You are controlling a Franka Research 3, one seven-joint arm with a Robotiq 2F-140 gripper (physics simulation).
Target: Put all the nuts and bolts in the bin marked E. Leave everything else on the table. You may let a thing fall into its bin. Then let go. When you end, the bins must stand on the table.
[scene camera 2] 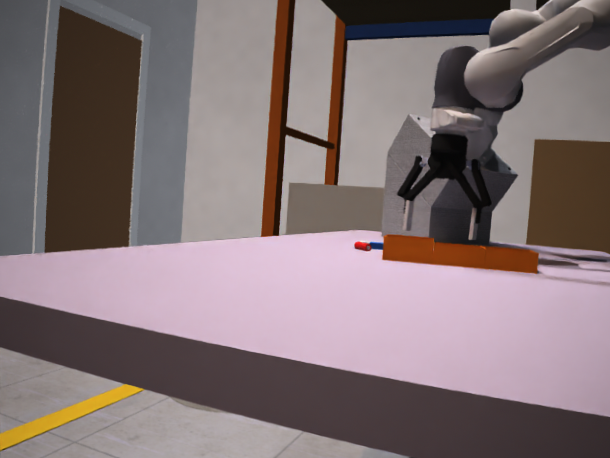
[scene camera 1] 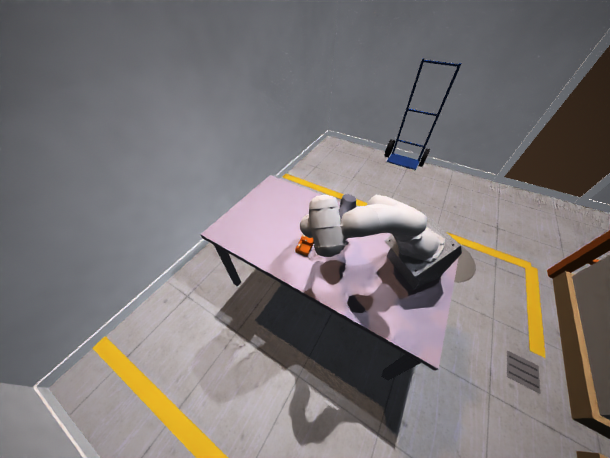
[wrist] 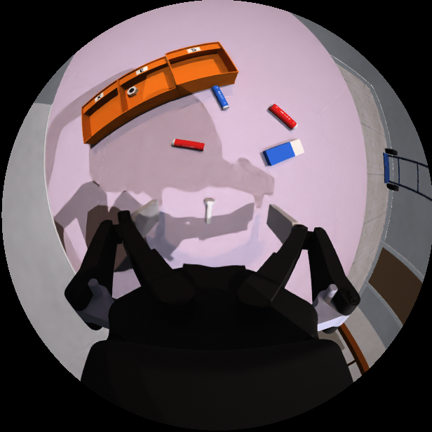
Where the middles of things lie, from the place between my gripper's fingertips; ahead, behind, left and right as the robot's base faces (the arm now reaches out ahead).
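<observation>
Joined orange bins (scene camera 2: 414, 249): 20 mm below my hand, 180 mm ahead of it, 130 mm to the left of it.
</observation>
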